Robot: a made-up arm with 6 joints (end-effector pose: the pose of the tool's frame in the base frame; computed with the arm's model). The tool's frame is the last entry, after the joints. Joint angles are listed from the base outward.
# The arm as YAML. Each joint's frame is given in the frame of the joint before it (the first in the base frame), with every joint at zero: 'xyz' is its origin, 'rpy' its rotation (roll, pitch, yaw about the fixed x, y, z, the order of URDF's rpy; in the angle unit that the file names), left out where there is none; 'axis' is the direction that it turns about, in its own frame. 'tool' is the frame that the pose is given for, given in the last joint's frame.
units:
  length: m
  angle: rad
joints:
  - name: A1
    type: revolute
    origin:
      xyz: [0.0, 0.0, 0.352]
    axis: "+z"
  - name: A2
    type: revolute
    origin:
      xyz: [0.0, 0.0, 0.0]
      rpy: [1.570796, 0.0, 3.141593]
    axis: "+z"
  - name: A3
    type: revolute
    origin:
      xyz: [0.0, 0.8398, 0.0]
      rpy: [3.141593, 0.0, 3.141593]
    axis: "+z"
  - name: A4
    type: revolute
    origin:
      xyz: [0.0, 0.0, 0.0]
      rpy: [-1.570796, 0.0, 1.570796]
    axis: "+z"
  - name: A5
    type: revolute
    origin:
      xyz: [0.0, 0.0, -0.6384]
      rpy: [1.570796, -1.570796, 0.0]
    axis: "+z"
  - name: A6
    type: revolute
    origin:
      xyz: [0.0, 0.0, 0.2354]
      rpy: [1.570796, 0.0, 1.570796]
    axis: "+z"
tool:
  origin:
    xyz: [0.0, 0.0, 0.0]
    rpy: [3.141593, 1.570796, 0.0]
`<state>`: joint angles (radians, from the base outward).
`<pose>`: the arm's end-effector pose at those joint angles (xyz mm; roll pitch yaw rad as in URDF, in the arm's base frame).
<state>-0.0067 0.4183 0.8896 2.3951 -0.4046 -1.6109</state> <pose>838.5 167.2 1551.7 -0.5695 -0.7408 -0.3774</pose>
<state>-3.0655 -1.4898 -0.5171 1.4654 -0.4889 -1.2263</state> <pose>667.2 75.7 1079.3 0.3220 -0.7779 2.5027</pose>
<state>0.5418 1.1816 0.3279 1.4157 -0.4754 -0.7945</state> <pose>1194.1 676.3 342.3 -1.1501 0.7989 -0.1636</pose>
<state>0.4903 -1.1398 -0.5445 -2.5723 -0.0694 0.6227</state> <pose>-237.4 98.0 955.8 1.9221 -0.6532 0.5374</pose>
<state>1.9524 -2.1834 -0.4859 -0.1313 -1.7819 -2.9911</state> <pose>491.1 -597.2 506.3 2.9745 0.0855 2.0812</pose>
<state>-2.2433 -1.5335 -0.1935 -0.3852 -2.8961 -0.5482</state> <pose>207.5 610.8 984.6 1.7733 1.4793 -0.6436</pose>
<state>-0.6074 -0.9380 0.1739 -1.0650 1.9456 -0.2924</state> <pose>-237.4 26.1 1329.8 3.0326 0.1289 -2.7861</pose>
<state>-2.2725 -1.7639 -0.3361 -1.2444 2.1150 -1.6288</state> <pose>273.2 440.2 790.9 -1.6666 0.4931 2.0371</pose>
